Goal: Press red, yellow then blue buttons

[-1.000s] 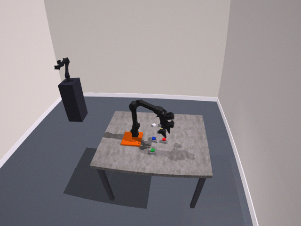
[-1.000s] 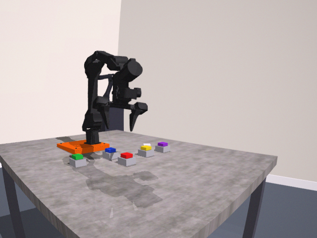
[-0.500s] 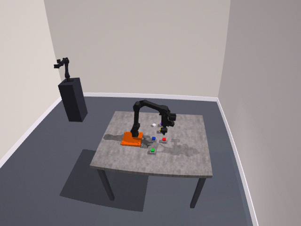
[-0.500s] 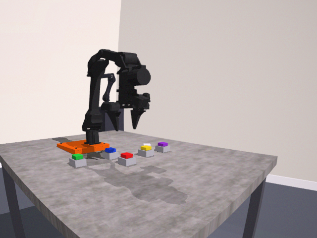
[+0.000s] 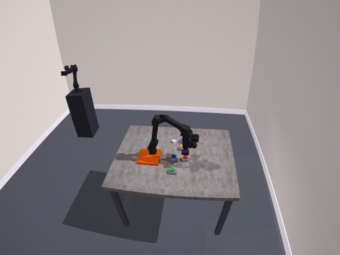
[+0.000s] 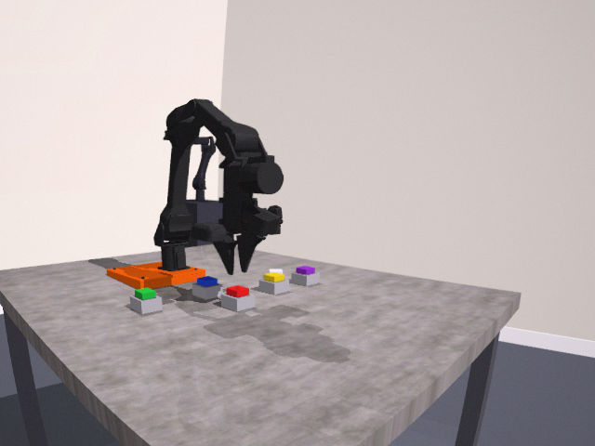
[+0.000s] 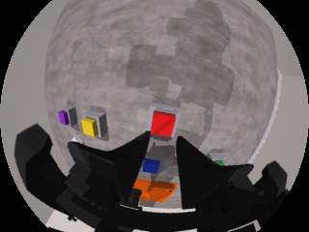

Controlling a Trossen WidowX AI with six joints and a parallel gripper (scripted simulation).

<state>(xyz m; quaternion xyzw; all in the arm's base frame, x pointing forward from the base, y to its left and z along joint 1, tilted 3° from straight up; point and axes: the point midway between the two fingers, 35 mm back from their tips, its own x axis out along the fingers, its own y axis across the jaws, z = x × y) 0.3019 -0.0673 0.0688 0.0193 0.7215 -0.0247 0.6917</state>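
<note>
Right now my gripper tip is 40 mm above the red button. Round my gripper tip: green button: 150 mm to the right, 110 mm behind, 40 mm below; blue button: 100 mm behind, 40 mm below, 10 mm to the left; yellow button: 150 mm to the left, 40 mm below, 30 mm behind.
</note>
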